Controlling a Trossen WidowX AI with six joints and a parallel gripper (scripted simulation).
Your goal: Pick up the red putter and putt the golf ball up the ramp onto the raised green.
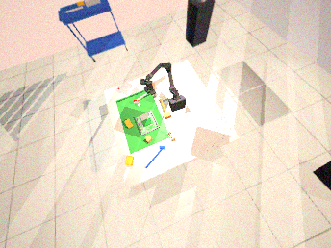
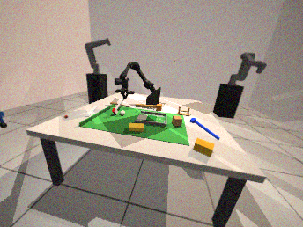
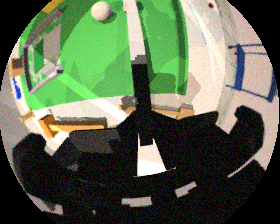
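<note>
The red putter lies 13 cm ahead of my gripper tip and 1 cm below it. From my gripper tip the other things lie so: small red ball: 38 cm ahead, 35 cm to the right, 7 cm below; green mat: 27 cm ahead, 22 cm to the left, 8 cm below; white golf ball: 22 cm ahead, 5 cm to the left, 5 cm below.
</note>
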